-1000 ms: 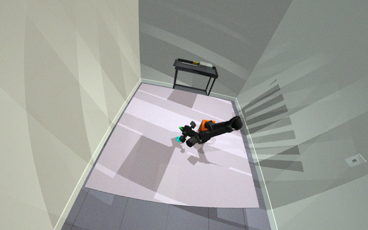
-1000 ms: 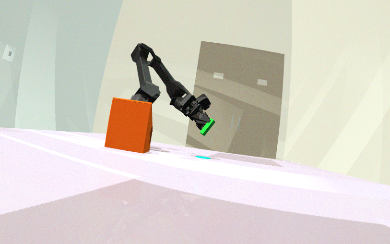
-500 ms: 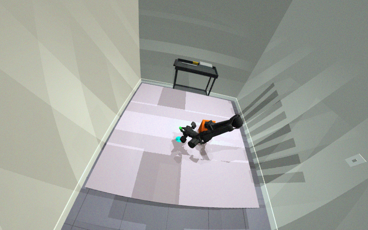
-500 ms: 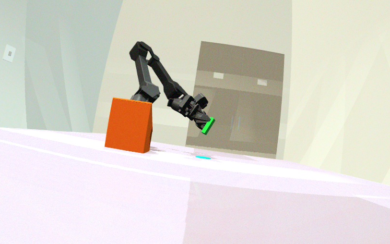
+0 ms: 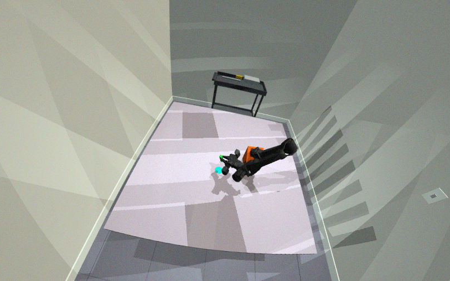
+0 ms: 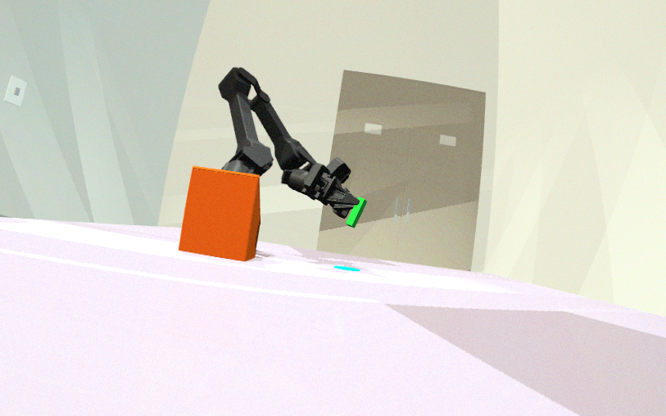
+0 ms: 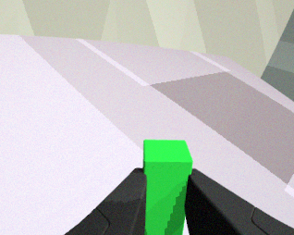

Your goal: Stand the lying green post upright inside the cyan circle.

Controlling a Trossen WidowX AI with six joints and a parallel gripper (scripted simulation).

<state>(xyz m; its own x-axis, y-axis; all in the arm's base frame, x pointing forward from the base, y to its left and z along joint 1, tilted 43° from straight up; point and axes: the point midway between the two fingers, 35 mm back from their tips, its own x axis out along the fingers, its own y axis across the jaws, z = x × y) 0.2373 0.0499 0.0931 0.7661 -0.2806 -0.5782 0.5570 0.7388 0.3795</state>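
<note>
Now: gripper tip 10 mm past the cyan circle, 20 mm to the right of it and 150 mm above it. From my gripper tip the other things lie so: green post: 10 mm behind, 20 mm below.
</note>
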